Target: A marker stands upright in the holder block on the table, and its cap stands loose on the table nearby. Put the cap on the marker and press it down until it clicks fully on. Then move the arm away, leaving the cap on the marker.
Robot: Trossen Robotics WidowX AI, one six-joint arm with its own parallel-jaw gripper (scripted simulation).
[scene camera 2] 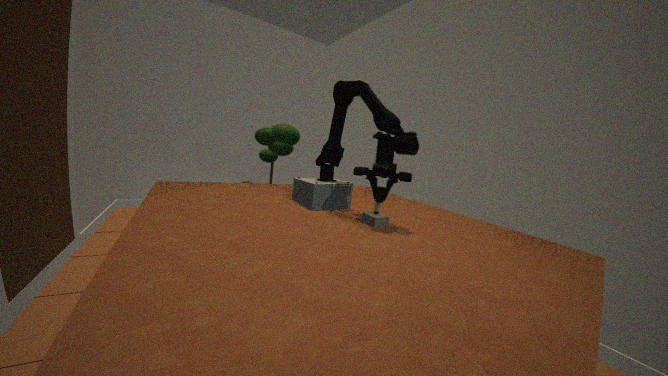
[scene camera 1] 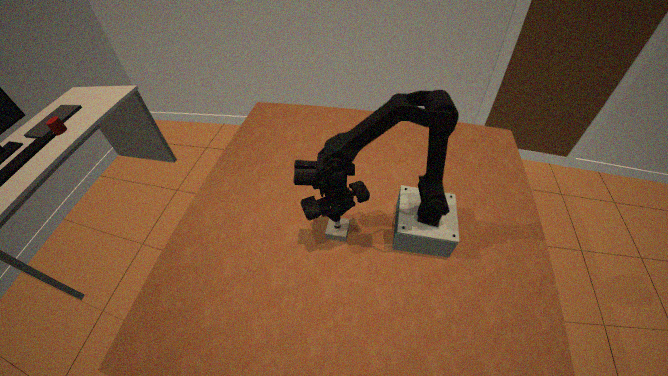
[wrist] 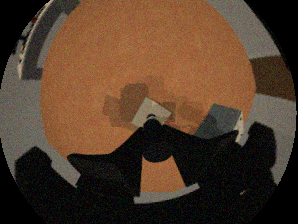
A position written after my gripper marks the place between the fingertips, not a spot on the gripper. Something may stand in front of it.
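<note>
Dark cap (wrist: pixel 156 147) in sight. My gripper (scene camera 1: pixel 335 216) too, visible also in scene camera 2 (scene camera 2: pixel 379 199) and in the wrist view (wrist: pixel 152 128).
</note>
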